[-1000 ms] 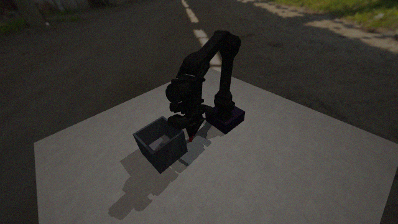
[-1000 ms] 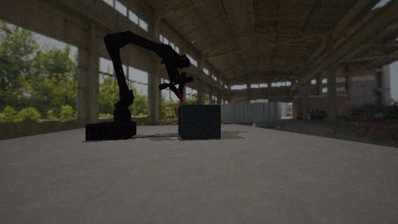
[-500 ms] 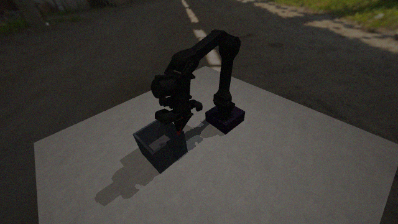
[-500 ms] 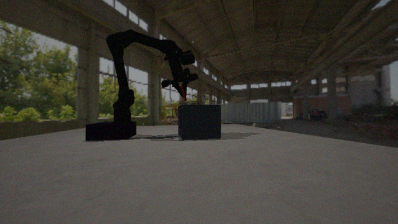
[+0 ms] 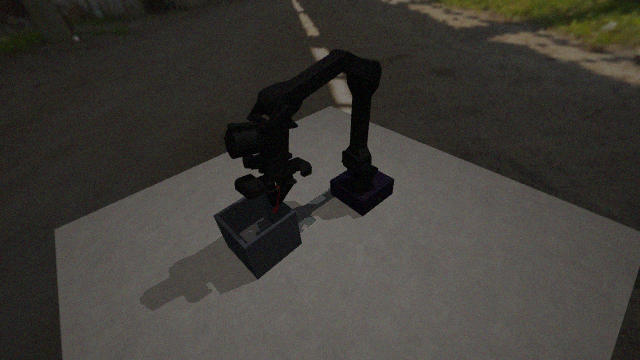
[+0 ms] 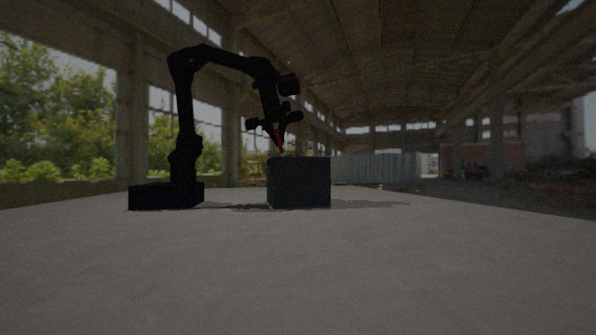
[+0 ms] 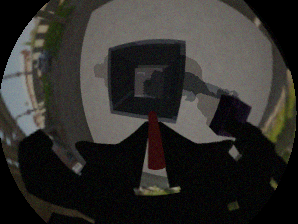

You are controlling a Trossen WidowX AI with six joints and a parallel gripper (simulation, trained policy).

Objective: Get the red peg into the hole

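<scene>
Right now my gripper tip is 5 cm short of the plate, 5 cm to the left of it and 14 cm above it. Also, from my gripper tip: red peg: 2 cm above.
</scene>
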